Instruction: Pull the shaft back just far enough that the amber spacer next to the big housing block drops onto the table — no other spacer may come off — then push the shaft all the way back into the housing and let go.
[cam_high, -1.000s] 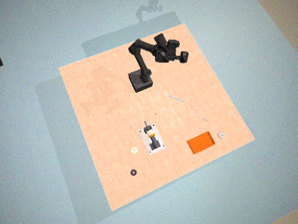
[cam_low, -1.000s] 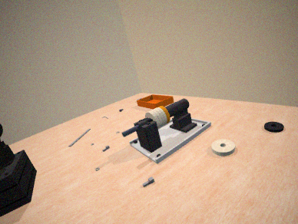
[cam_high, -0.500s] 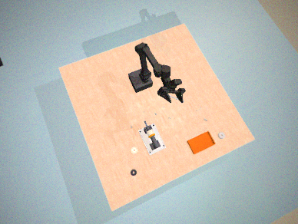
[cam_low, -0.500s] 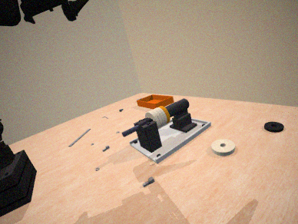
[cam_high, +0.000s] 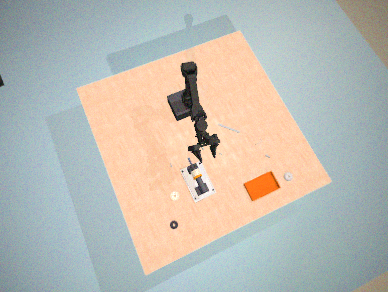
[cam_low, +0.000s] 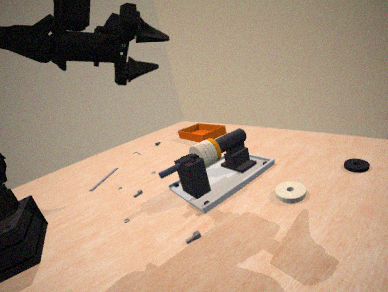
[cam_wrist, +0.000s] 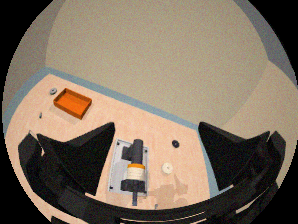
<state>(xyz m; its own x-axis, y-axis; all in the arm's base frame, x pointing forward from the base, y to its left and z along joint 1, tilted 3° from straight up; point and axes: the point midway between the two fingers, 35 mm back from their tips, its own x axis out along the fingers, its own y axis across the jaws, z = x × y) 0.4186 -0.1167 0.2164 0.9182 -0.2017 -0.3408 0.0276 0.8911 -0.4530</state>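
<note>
My gripper tip is now 1 cm past the shaft, 6 cm to the left of it and 24 cm above it. From my gripper tip the other things lie so: cream washer 5 cm ahead, 23 cm to the right, 31 cm below; then black washer 20 cm ahead, 32 cm to the right, 31 cm below; then amber spacer 2 cm ahead, 6 cm to the right, 24 cm below.
</note>
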